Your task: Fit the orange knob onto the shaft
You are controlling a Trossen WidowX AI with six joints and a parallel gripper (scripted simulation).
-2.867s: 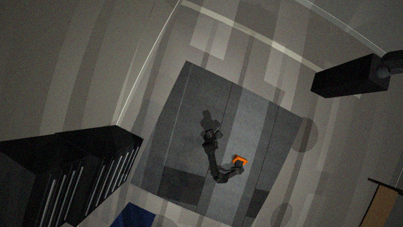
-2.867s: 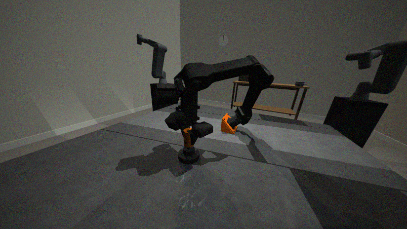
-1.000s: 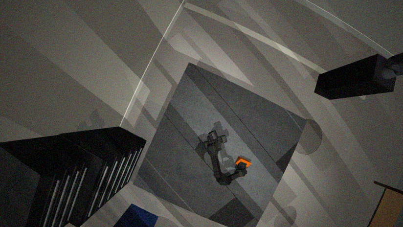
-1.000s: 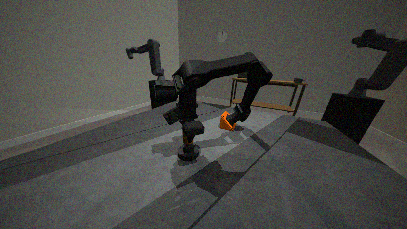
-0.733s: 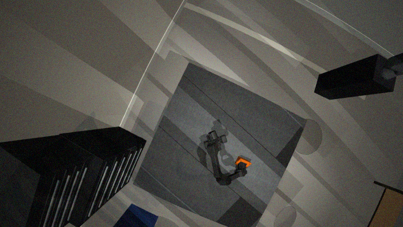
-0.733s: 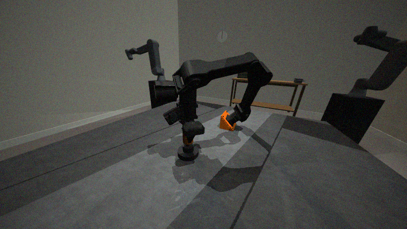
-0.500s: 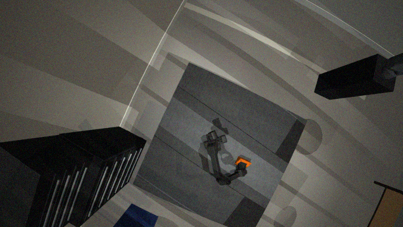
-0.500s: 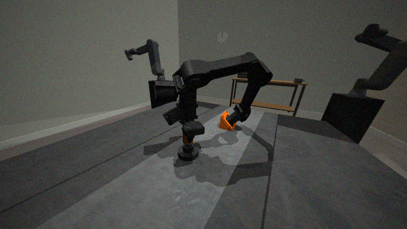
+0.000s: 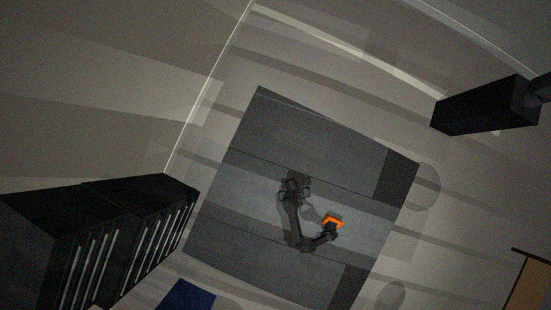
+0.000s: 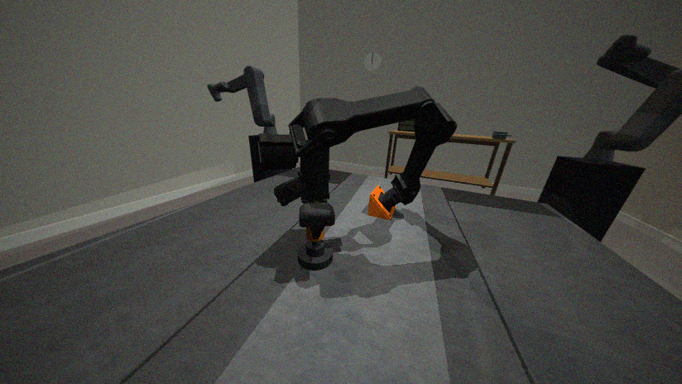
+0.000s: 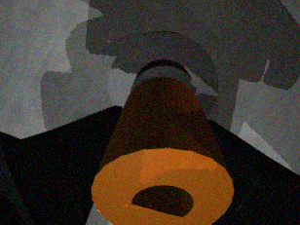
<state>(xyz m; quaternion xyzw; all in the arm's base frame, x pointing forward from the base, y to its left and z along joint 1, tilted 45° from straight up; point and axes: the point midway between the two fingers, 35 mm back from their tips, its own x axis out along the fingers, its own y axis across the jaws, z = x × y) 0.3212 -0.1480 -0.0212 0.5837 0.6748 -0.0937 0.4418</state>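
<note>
My gripper tip is now 40 mm above the dark pedestal. Also, from my gripper tip: orange knob: 20 mm above.
</note>
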